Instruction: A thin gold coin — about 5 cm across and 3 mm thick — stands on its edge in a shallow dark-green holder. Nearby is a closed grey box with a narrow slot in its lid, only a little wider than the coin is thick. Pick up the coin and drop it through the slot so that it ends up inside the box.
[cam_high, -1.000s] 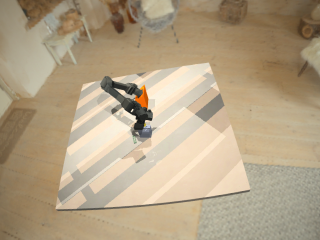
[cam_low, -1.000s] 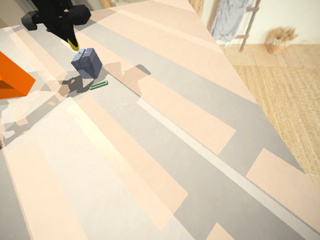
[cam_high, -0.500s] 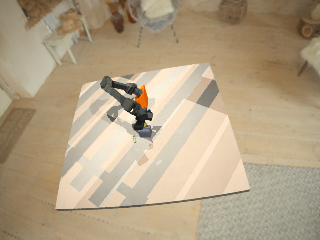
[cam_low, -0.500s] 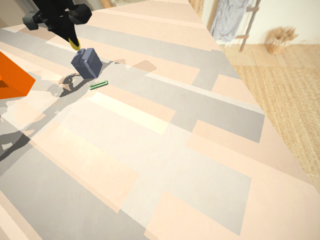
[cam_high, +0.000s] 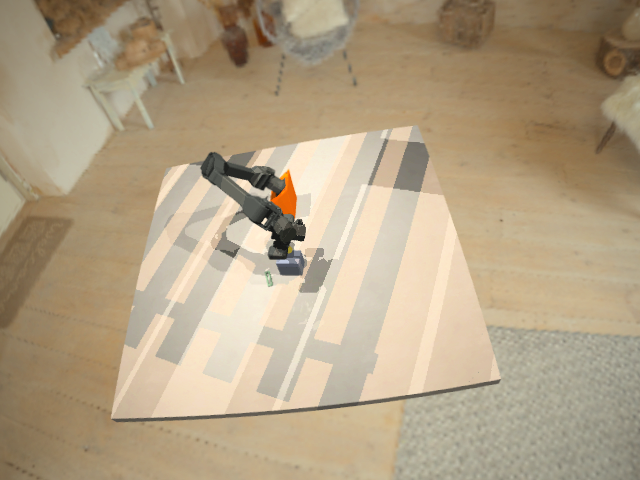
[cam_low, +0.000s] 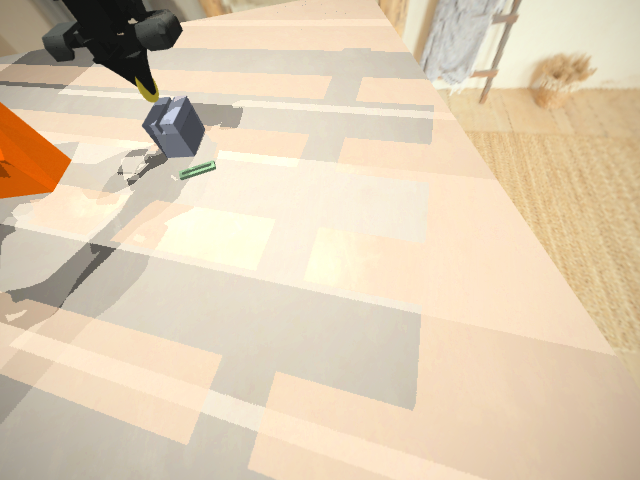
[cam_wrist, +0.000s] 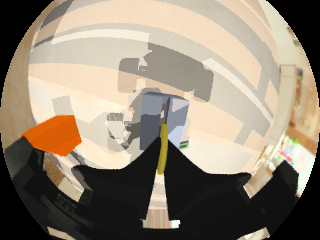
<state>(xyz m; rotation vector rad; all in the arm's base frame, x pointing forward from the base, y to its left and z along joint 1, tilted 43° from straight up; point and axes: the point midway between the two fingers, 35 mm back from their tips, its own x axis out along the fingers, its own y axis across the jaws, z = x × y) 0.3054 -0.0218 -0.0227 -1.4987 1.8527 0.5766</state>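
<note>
Right now my gripper tip is 1 cm below the gold coin.
</note>
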